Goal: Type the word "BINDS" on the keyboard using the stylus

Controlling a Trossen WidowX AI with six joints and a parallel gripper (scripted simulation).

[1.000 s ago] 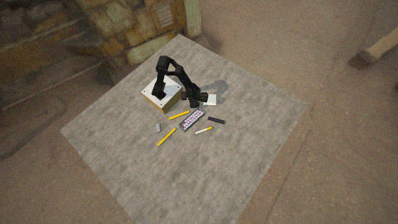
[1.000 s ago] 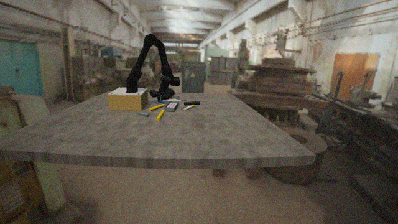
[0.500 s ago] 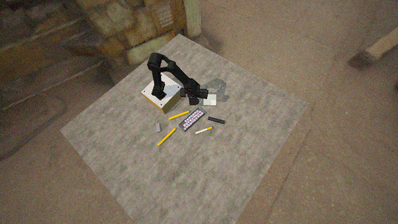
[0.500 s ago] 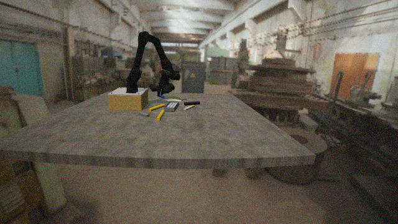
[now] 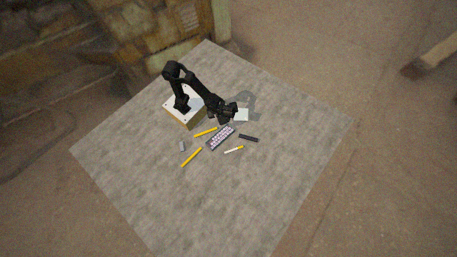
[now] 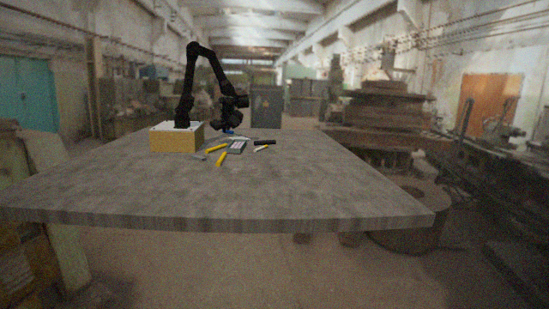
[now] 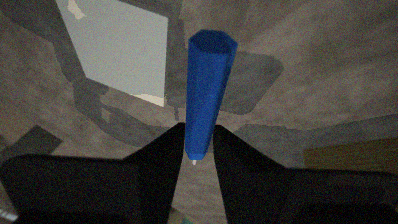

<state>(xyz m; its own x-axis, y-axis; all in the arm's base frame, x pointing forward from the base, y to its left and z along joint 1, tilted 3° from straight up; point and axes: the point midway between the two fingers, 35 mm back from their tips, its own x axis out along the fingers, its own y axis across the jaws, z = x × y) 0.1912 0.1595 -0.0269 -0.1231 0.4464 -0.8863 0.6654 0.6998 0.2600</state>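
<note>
Right now my gripper tip is 1 cm to the right of the blue stylus and 1 cm past it. Round my gripper tip: black rod 22 cm ahead, 5 cm below, 4 cm to the right; white sheet 7 cm to the left, 7 cm ahead, 5 cm below; white-and-yellow stick 20 cm ahead, 14 cm to the right, 5 cm below.
</note>
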